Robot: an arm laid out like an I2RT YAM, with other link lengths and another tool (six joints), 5 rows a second.
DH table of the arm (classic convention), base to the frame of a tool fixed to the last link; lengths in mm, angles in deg. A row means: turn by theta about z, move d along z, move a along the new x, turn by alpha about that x. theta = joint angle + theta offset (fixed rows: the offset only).
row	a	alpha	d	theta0
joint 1	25.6	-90	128.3	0
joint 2	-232.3	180	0	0
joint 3	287.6	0	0	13.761
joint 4	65.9	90	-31.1	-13.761
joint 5	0	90	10.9	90
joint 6	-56.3	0	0	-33.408
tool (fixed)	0	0	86.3	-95.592
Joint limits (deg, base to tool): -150..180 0..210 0..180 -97..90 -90..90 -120..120
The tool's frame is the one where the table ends.
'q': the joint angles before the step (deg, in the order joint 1, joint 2, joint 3, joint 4, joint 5, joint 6). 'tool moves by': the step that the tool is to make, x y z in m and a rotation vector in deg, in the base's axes. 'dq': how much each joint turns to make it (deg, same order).
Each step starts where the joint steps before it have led.
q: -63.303 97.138 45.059 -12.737 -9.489 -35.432
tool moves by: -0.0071 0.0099 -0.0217 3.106 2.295 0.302
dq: -0.140 3.790 -1.180 1.055 0.432 -0.675
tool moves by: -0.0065 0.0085 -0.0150 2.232 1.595 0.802
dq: -0.199 2.671 -0.966 0.755 0.068 -1.102
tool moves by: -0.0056 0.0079 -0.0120 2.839 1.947 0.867
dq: -0.060 2.954 0.034 -0.649 0.201 -1.040
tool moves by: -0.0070 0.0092 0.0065 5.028 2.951 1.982
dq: -0.059 0.419 1.601 -7.320 -0.003 -2.108
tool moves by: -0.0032 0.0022 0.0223 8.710 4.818 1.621
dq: 0.038 2.064 6.523 -14.646 0.367 -1.626
